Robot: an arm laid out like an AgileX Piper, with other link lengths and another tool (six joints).
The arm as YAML. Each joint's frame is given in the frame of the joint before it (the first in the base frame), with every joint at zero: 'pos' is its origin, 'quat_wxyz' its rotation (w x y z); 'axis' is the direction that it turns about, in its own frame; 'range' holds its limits. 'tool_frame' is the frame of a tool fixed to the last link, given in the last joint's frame.
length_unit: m
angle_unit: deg
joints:
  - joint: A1
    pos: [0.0, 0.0, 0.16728]
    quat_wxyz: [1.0, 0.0, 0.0, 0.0]
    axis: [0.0, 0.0, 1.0]
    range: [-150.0, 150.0]
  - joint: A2
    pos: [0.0, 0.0, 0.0]
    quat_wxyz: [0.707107, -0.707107, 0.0, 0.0]
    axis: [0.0, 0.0, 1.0]
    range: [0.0, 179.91]
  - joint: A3
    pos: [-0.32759, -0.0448, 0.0]
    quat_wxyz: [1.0, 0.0, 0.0, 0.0]
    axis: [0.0, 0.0, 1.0]
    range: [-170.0, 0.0]
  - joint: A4
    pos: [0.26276, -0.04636, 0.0]
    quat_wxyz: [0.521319, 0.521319, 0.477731, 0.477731]
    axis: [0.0, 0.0, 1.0]
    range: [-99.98, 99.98]
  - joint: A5
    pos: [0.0, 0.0, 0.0]
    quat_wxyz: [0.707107, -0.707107, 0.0, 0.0]
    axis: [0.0, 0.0, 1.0]
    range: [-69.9, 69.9]
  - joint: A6
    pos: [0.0, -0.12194, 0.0]
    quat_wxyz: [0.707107, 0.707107, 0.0, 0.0]
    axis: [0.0, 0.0, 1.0]
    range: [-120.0, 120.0]
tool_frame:
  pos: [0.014, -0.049, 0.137]
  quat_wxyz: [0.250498, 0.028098, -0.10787, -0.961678]
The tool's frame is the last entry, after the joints.
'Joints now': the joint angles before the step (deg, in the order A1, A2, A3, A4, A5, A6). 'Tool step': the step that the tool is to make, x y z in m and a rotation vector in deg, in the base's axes. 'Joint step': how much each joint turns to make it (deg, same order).
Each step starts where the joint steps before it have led.
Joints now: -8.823, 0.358, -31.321, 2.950, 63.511, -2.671
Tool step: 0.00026, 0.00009, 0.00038, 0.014, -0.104, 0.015
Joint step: -0.001, 0.001, 0.000, 0.033, -0.101, 0.000
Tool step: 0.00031, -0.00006, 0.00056, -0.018, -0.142, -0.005
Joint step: 0.001, -0.002, -0.001, 0.000, -0.141, -0.001
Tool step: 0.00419, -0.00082, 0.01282, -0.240, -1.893, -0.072
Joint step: 0.000, 0.799, -0.998, 0.001, -1.711, 0.000
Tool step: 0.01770, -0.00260, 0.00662, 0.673, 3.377, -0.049
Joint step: -0.003, 7.326, -1.598, 0.098, -2.291, -0.002
